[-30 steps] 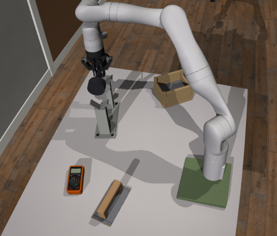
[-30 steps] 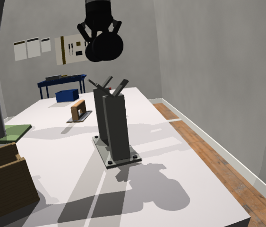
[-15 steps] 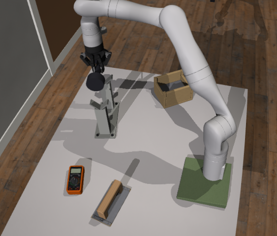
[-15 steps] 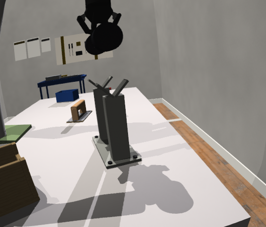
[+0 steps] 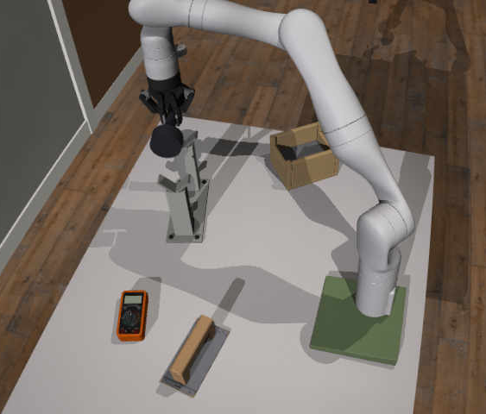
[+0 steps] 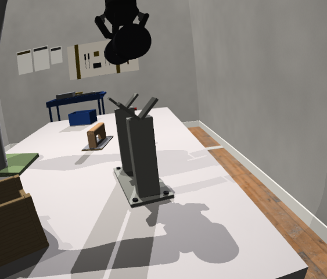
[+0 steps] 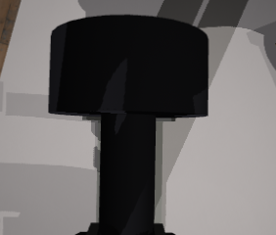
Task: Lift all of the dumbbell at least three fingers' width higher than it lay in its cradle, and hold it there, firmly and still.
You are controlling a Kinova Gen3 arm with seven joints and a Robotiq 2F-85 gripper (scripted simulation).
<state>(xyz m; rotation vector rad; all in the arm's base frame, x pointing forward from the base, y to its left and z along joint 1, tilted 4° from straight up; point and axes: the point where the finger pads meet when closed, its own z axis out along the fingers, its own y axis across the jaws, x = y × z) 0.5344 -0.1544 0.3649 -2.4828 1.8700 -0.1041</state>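
Now: hand right at the black dumbbell. From my hand the other things lie so: grey cradle stand (240 mm below); wooden crate (270 mm behind, 260 mm to the right, 290 mm below).
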